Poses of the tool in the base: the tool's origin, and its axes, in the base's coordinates. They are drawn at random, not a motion.
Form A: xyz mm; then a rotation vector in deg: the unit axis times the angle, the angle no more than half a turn.
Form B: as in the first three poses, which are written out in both.
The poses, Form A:
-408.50, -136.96, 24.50, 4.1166, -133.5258, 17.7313
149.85, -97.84, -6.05, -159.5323, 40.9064, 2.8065
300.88, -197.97, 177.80, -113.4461, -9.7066, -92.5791
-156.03, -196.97, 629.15, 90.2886, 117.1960, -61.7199
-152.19, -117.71, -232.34, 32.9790, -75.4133, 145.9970
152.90, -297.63, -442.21, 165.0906, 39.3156, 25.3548
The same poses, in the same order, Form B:
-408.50, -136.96, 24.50, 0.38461, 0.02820, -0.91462, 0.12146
149.85, -97.84, -6.05, 0.13297, -0.95992, 0.24614, 0.01689
300.88, -197.97, 177.80, 0.28612, -0.74075, -0.06338, -0.60450
-156.03, -196.97, 629.15, 0.17106, 0.55494, 0.72032, -0.37935
-152.19, -117.71, -232.34, 0.10800, 0.19562, -0.44733, 0.86601
152.90, -297.63, -442.21, 0.07332, 0.95953, 0.22851, 0.14737

